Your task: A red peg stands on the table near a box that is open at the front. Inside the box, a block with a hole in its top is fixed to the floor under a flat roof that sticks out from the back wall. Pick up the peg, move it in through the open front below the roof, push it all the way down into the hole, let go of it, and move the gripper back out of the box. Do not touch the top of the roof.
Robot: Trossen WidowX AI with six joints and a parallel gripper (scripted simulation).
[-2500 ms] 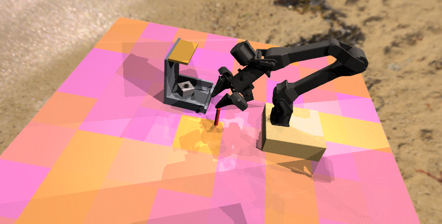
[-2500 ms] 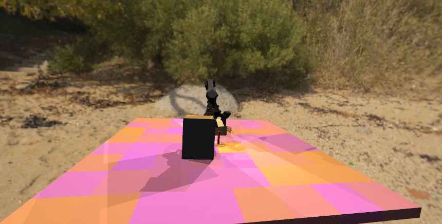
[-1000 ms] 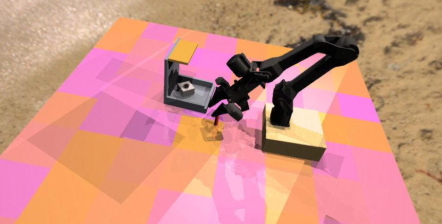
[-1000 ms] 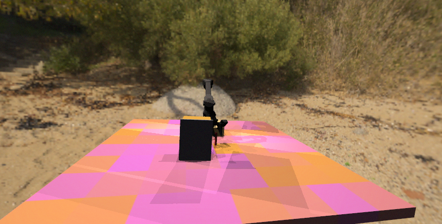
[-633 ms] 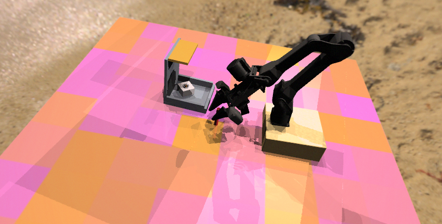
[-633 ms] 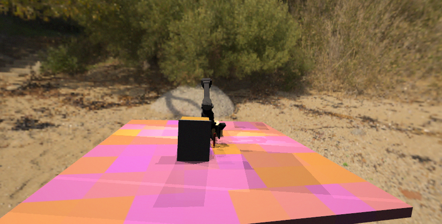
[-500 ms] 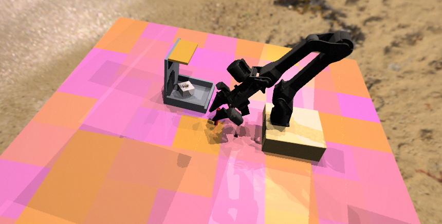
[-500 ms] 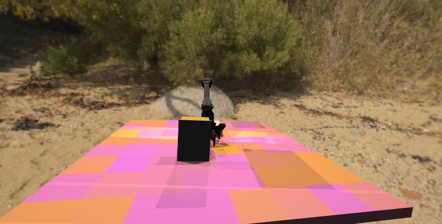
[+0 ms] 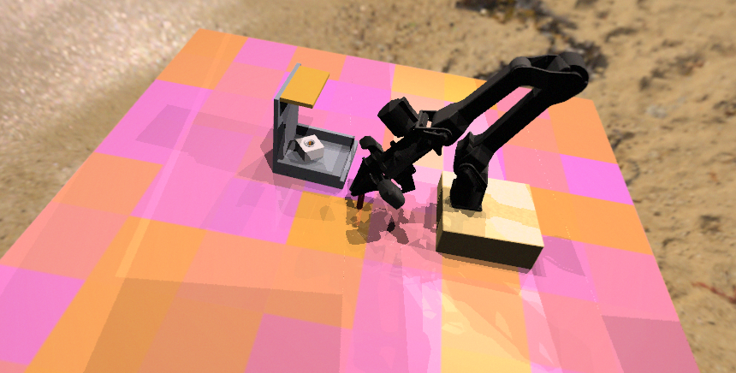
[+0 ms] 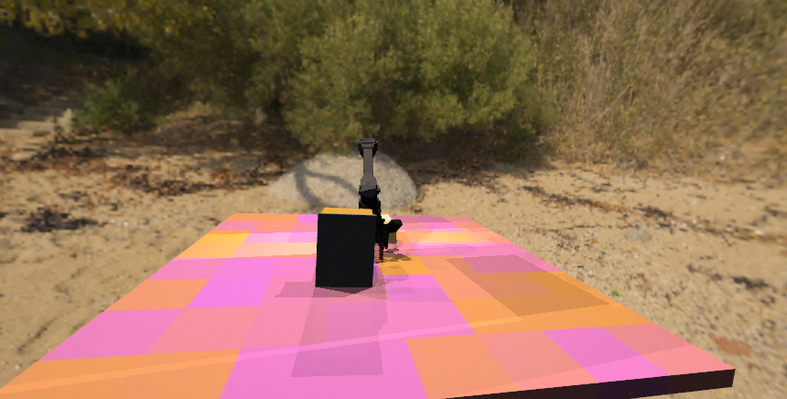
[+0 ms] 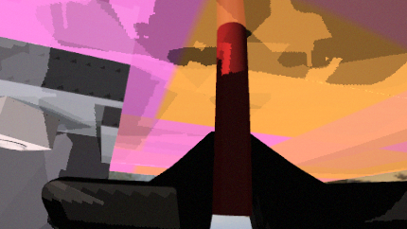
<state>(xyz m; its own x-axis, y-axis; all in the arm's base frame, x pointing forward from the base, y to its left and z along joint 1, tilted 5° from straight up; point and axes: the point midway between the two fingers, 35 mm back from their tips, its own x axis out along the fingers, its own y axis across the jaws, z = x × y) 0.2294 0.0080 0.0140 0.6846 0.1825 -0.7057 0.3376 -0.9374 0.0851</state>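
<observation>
The dark back wall lies 17 cm ahead of my gripper tip, 15 cm to the right of it and 6 cm above it. Also, from my gripper tip: orange roof 13 cm ahead, 15 cm to the right, 16 cm above; red peg 2 cm behind, 1 cm to the right, 1 cm below.
</observation>
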